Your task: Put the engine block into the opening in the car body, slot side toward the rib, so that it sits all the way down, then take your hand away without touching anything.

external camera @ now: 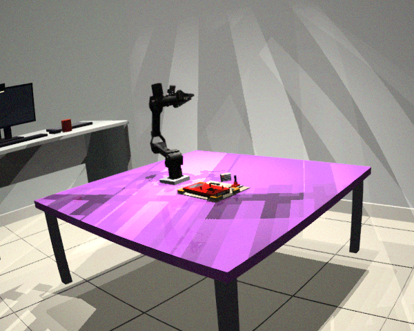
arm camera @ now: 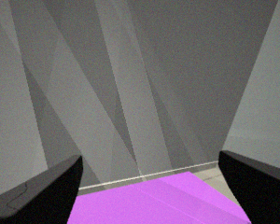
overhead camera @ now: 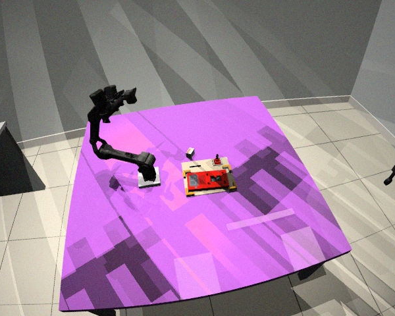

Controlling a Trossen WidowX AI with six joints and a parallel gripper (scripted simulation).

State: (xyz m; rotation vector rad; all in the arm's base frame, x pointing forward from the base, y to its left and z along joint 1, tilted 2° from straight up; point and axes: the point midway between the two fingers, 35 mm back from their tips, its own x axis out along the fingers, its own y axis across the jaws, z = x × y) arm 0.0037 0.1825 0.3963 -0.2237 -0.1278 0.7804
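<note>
My gripper tip is 240 mm short of the grey engine block, 140 mm to the left of it and 400 mm above it.
</note>
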